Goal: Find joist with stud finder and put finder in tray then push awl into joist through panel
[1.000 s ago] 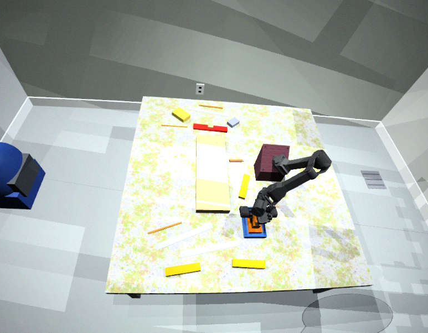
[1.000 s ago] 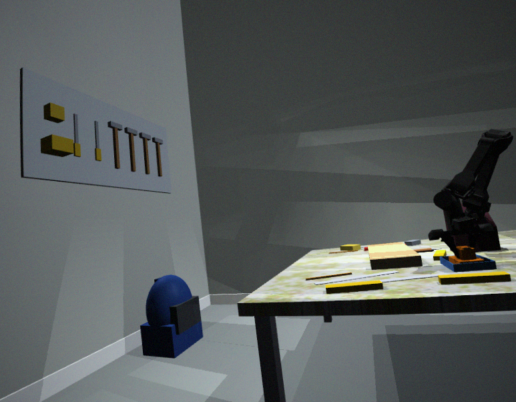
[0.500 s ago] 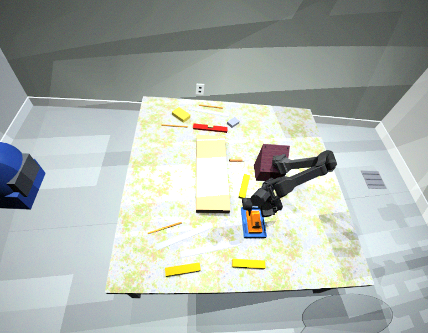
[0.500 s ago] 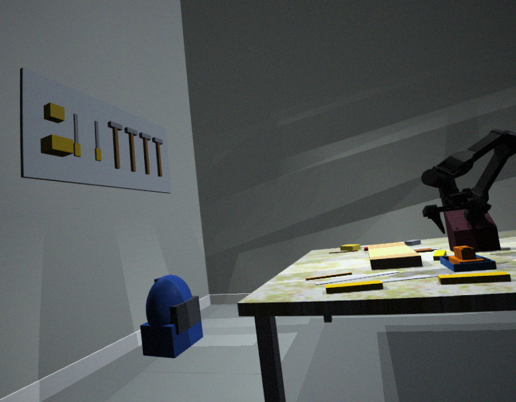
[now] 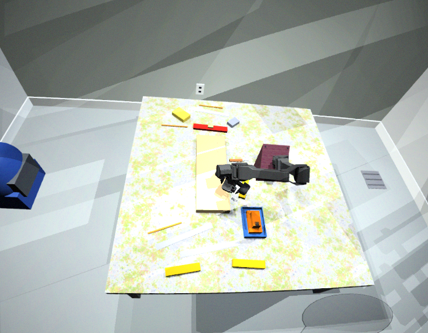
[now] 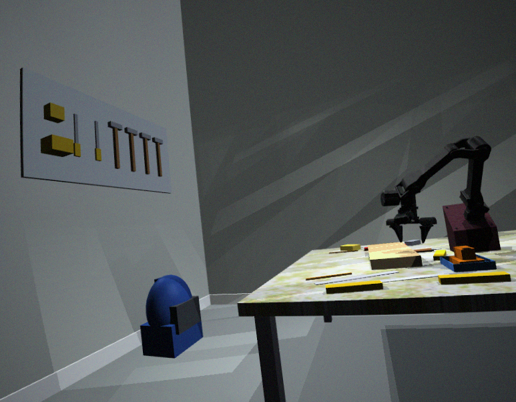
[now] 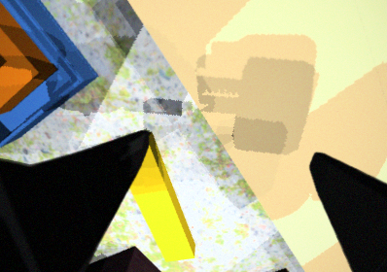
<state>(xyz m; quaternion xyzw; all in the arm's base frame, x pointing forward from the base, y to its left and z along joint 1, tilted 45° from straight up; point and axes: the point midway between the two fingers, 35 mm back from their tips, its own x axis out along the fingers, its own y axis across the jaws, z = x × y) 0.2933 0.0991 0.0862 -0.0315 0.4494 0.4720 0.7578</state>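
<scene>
The awl is 12 cm behind my gripper tip, 24 cm to the right of it and 7 cm below it. From my gripper tip the other things lie so: square indicator light (12 cm behind, 20 cm to the left, 1 cm below); blue tray (12 cm behind, 17 cm to the left, 6 cm below); orange stud finder (12 cm behind, 19 cm to the left, 3 cm below).
</scene>
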